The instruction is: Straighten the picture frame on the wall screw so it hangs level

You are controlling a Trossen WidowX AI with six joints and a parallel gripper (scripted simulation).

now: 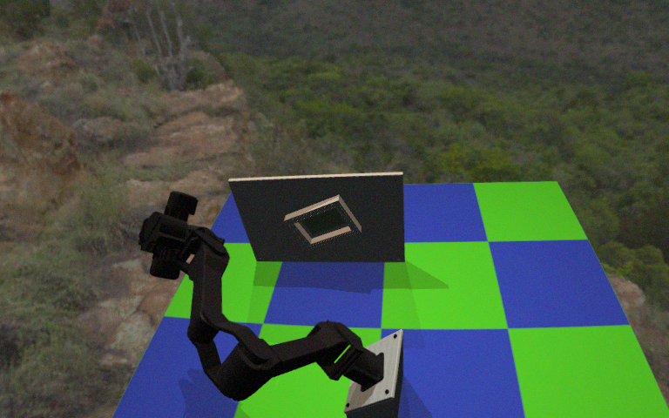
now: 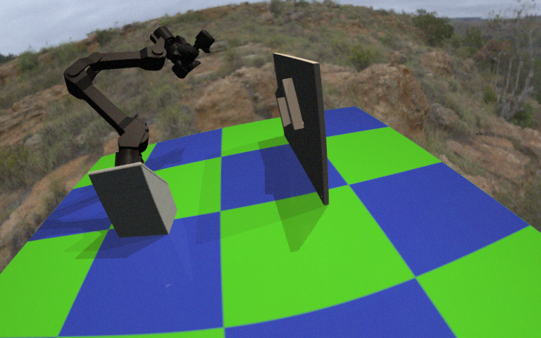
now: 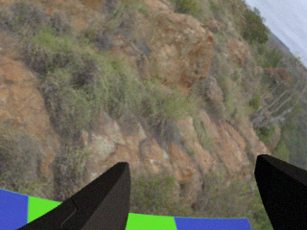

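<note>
My gripper tip is now 35 cm to the left of the picture frame, 22 cm short of it and 17 cm above it. Also, from my gripper tip: wall panel (33 cm to the right, 23 cm ahead, 19 cm below).
</note>
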